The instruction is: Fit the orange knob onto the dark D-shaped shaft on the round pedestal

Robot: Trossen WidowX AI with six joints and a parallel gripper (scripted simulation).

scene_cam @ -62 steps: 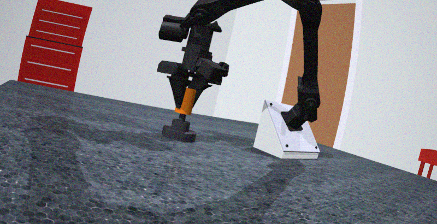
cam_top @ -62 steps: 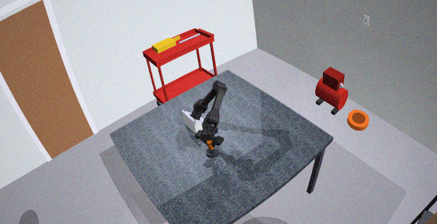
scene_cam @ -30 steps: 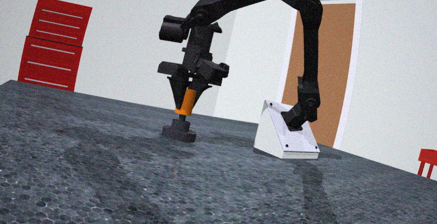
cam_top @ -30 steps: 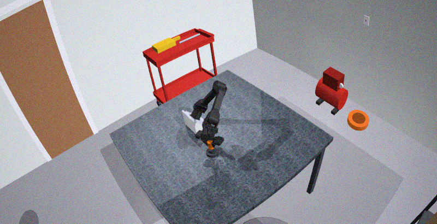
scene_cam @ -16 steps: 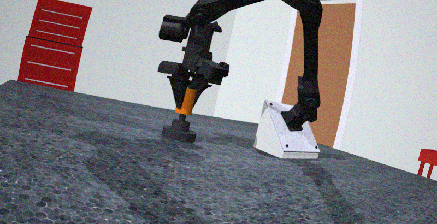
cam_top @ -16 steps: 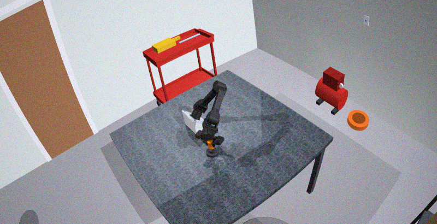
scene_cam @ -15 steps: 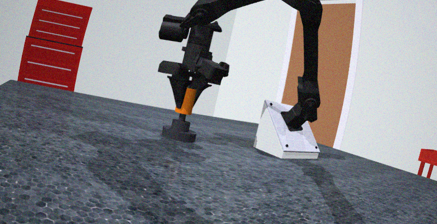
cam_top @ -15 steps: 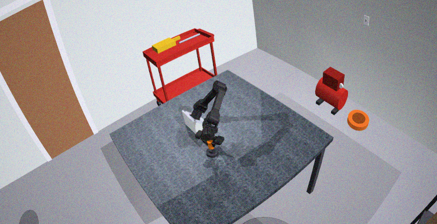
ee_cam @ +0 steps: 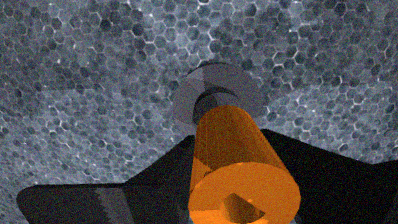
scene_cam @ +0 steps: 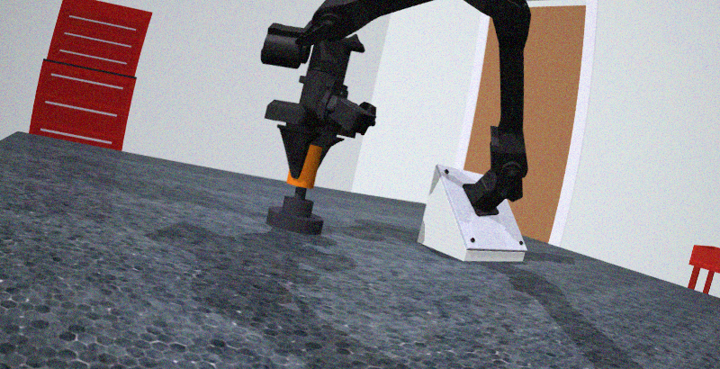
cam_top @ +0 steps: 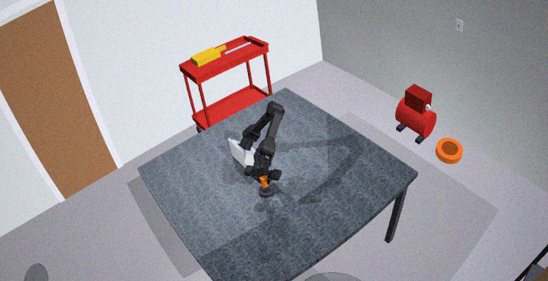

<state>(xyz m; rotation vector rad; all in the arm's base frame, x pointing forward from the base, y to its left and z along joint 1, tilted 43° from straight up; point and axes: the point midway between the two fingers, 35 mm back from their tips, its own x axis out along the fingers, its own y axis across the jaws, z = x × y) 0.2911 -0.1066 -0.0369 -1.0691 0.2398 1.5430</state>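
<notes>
The orange knob lies 20 mm above my gripper tip. Round my gripper tip: pedestal: 40 mm below.
</notes>
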